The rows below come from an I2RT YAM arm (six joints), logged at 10 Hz.
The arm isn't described. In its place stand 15 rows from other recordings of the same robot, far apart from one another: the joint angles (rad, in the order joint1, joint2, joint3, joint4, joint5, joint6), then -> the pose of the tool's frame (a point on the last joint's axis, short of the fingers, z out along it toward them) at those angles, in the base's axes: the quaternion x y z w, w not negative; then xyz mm.
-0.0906, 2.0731, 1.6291, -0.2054, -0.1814, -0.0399 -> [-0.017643, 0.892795, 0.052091, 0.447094, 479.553, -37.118, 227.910]
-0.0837, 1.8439, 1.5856, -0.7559, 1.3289, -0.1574 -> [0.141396, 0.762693, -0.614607, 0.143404, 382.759, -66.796, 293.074]
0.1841, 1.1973, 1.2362, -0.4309, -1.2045, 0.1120 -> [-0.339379, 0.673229, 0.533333, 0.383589, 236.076, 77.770, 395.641]
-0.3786, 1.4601, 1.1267, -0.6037, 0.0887, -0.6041 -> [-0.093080, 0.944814, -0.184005, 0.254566, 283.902, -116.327, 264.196]
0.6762, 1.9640, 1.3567, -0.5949, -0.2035, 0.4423 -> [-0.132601, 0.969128, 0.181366, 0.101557, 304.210, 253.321, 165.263]
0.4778, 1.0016, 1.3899, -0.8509, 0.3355, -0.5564 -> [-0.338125, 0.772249, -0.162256, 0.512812, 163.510, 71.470, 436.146]
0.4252, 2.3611, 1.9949, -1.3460, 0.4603, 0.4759 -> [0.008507, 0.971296, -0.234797, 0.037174, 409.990, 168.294, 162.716]
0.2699, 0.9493, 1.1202, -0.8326, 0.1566, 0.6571 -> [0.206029, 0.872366, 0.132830, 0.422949, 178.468, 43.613, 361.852]
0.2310, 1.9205, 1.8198, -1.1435, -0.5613, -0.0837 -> [-0.193041, 0.929324, 0.284049, 0.135679, 378.856, 108.573, 297.956]
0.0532, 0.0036, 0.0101, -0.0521, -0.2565, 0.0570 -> [-0.086990, 0.717272, 0.130068, 0.678996, 108.292, 14.811, 171.100]
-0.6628, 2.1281, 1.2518, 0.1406, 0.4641, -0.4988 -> [0.165810, 0.878958, -0.392287, 0.214594, 337.817, -283.916, 116.676]
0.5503, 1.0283, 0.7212, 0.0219, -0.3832, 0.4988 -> [-0.134344, 0.782575, 0.426649, 0.433011, 195.964, 135.844, 292.618]
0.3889, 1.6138, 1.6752, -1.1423, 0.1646, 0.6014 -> [0.122360, 0.959300, 0.044665, 0.250554, 301.601, 117.283, 355.894]
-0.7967, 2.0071, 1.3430, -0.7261, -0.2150, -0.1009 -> [0.328480, 0.934155, 0.057374, 0.127139, 271.787, -267.136, 142.001]
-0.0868, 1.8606, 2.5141, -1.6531, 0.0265, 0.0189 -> [0.054409, 0.957872, -0.022268, 0.281113, 311.471, -28.050, 470.891]
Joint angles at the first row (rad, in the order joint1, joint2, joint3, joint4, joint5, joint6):
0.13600, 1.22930, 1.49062, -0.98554, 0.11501, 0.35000
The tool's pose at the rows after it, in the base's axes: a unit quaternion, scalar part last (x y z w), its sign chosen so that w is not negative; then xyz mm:
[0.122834, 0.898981, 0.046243, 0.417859, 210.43, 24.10, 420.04]
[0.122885, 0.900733, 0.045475, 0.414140, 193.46, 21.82, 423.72]
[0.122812, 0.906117, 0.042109, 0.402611, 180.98, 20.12, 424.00]
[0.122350, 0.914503, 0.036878, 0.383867, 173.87, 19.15, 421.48]
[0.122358, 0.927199, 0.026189, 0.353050, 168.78, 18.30, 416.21]
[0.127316, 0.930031, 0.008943, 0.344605, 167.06, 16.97, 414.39]
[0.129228, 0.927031, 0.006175, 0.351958, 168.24, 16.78, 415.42]
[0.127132, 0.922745, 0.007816, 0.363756, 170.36, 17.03, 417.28]
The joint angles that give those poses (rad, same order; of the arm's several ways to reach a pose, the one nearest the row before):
0.13447, 1.16521, 1.49059, -1.03474, 0.12188, 0.35000
0.13448, 1.12173, 1.49061, -1.08662, 0.12151, 0.35039
0.13449, 1.09390, 1.49062, -1.14079, 0.12190, 0.35040
0.13444, 1.08358, 1.49060, -1.19343, 0.12186, 0.34998
0.13445, 1.08473, 1.49062, -1.26211, 0.12644, 0.34961
0.13446, 1.08549, 1.49024, -1.28653, 0.15735, 0.34999
0.13447, 1.08548, 1.49023, -1.27241, 0.16728, 0.35001
0.13450, 1.08549, 1.49022, -1.24646, 0.16844, 0.34392

